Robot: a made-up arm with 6 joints.
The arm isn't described. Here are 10 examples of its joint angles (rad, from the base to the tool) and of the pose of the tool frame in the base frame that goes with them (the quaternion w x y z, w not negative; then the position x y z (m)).
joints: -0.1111 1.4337 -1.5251 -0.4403 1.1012 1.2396
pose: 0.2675 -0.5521 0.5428 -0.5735 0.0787 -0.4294 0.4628
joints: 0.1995 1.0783 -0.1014 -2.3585 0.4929 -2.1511
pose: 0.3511 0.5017 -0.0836 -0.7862 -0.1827 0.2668 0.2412
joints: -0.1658 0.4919 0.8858 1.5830 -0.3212 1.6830
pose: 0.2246 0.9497 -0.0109 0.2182 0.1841 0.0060 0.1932
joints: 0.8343 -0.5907 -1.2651 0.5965 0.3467 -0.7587
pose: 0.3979 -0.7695 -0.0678 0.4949 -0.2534 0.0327 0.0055
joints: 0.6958 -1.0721 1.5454 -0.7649 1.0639 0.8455
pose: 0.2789 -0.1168 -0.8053 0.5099 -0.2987 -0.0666 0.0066
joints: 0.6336 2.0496 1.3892 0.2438 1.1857 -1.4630
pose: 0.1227 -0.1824 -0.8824 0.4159 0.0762 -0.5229 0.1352
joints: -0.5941 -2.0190 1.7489 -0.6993 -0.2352 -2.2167
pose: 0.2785 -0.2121 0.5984 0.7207 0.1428 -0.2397 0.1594
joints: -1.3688 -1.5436 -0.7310 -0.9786 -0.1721 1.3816
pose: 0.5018 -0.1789 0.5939 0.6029 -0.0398 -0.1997 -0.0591
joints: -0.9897 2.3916 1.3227 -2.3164 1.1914 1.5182
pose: 0.8581 -0.0696 -0.4409 -0.2538 0.3446 -0.3164 0.7734
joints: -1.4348 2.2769 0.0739 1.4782 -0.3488 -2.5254
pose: 0.8188 0.1342 0.5019 -0.2442 0.0958 -0.3464 0.3470
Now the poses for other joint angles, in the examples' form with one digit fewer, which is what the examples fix.
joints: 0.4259 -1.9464 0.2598 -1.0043 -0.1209 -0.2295
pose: 0.138 -0.585 -0.765 0.232 0.204 -0.190 0.058
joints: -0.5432 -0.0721 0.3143 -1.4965 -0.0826 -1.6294
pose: 0.243 -0.192 -0.406 -0.860 0.155 0.076 0.041
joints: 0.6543 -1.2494 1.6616 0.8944 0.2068 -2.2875
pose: 0.582 -0.184 0.246 -0.753 0.018 -0.172 0.360
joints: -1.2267 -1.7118 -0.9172 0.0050 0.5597 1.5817
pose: 0.633 0.315 0.630 0.321 0.104 -0.019 -0.159
